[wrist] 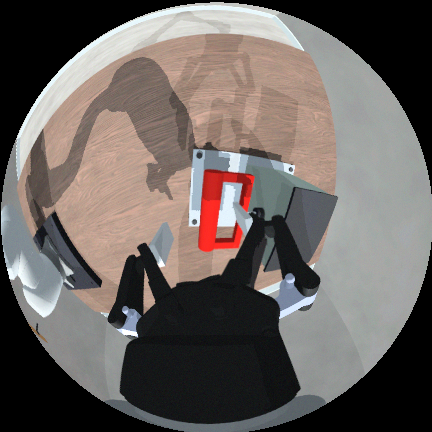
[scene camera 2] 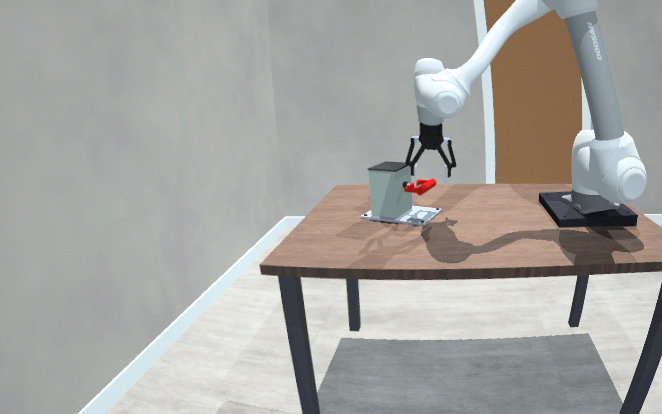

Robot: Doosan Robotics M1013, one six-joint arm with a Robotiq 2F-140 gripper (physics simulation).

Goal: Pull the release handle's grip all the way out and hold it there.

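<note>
The red release handle (scene camera 2: 427, 186) (wrist: 210, 210) is an open frame with a thick round grip bar on its outer side. It sticks out sideways from a grey-green box (scene camera 2: 390, 195) (wrist: 274, 192) with a dark lid, and a short black part shows where they meet. My gripper (scene camera 2: 430, 176) (wrist: 201, 221) is open, pointing down, with nothing held. In the wrist view the box-side fingertip overlaps the handle's inner bar and opening. The other fingertip is apart from the grip bar, on its outer side. Fingertip depth against the handle is hard to tell.
The box stands on a light metal base plate (scene camera 2: 433, 213) (wrist: 197, 187) on the wooden table (scene camera 2: 320, 240) (wrist: 150, 210). The robot's dark mounting base (scene camera 2: 555, 212) (wrist: 82, 265) is at the table's other end. The lid (wrist: 310, 215) is close to the box-side finger linkage.
</note>
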